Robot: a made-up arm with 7 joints.
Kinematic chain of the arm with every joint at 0, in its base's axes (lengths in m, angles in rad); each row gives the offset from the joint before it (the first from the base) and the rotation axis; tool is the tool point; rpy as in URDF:
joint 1: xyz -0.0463 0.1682 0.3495 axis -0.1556 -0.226 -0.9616
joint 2: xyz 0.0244 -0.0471 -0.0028 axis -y
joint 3: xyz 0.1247 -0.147 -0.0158 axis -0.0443 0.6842 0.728
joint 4: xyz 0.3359 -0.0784 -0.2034 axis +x
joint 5: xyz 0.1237 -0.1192 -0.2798 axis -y
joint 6: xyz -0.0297 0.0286 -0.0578 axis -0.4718 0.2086 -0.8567
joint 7: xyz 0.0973 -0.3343 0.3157 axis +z
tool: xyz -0.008 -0.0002 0.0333 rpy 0 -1.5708 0
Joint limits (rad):
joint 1: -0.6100..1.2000
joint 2: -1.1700..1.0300
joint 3: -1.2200..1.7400
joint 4: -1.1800..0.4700
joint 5: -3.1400..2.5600
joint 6: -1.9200..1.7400
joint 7: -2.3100..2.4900
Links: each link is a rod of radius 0.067 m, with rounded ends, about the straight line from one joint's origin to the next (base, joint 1, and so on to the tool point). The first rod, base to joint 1, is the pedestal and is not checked.
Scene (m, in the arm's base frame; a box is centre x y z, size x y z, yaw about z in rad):
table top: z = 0
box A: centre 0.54 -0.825 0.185 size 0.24 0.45 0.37 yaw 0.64
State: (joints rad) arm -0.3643 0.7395 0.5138 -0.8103 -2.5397 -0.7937 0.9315
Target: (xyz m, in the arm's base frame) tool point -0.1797 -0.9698 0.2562
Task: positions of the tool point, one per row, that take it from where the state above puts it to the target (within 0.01 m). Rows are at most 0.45 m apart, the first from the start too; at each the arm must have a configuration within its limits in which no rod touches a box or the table.
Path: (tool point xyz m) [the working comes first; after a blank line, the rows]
Joints at the target: 0.7421 0.2887 0.0939 -0.7139 -2.5479 -0.8844 0.9411
Straight joint move there: touches box A.

1: 0.7599 -0.6614 0.4778
2: 0.4196 -0.8837 0.6085
3: 0.0157 -0.9710 0.6940
4: -0.0150 -0.9916 0.5645
5: -0.0813 -0.9953 0.4147
6: -0.1796 -0.9698 0.2562

